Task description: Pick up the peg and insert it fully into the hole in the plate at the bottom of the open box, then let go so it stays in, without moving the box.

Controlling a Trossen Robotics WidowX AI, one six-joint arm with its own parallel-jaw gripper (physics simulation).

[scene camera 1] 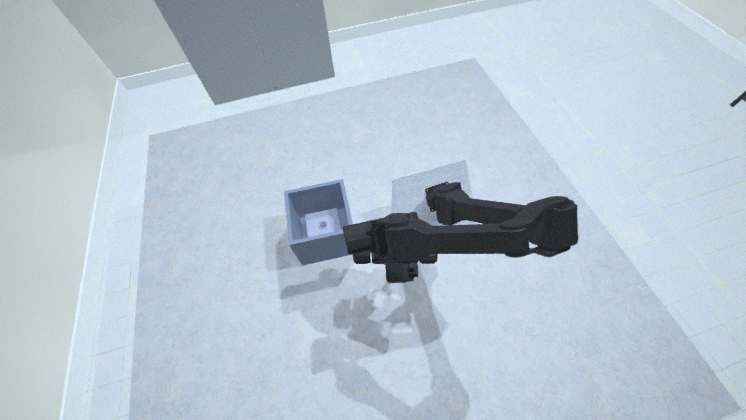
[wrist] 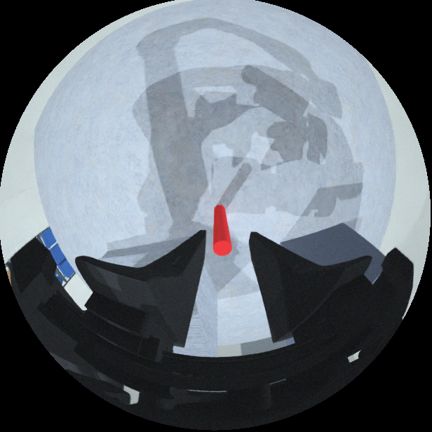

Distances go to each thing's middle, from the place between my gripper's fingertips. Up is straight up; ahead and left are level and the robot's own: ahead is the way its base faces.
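From my hand: red peg (wrist: 221,245), 40 mm below, 10 mm behind, 10 mm to the right; blue-grey box (scene camera 1: 298,202), 10 mm below, 140 mm ahead, 170 mm to the right; pale plate (scene camera 1: 326,221), 40 mm below, 140 mm ahead, 170 mm to the right. Going by their middles, red peg nearest to my hand of the things named here.
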